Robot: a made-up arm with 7 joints. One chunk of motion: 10 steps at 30 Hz.
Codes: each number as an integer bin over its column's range. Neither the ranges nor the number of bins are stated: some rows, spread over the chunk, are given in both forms.
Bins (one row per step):
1: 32 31 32 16 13 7
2: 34 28 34 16 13 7
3: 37 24 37 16 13 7
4: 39 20 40 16 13 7
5: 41 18 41 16 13 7
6: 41 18 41 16 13 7
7: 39 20 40 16 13 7
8: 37 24 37 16 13 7
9: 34 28 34 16 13 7
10: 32 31 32 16 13 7
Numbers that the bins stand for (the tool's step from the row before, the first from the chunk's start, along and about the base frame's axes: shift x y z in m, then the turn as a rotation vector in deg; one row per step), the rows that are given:
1: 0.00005 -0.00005 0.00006 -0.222 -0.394 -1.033
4: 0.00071 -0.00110 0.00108 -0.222 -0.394 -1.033
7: 0.00071 -0.00110 0.00108 -0.222 -0.394 -1.033
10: 0.00005 -0.00005 0.00006 -0.222 -0.394 -1.033
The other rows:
2: 0.00024 -0.00033 0.00032 -0.222 -0.394 -1.033
3: 0.00052 -0.00071 0.00070 -0.222 -0.394 -1.033
5: 0.00090 -0.00129 0.00121 -0.222 -0.394 -1.033
6: 0.00090 -0.00129 0.00121 -0.222 -0.394 -1.033
8: 0.00052 -0.00071 0.00070 -0.222 -0.394 -1.033
9: 0.00024 -0.00033 0.00032 -0.222 -0.394 -1.033

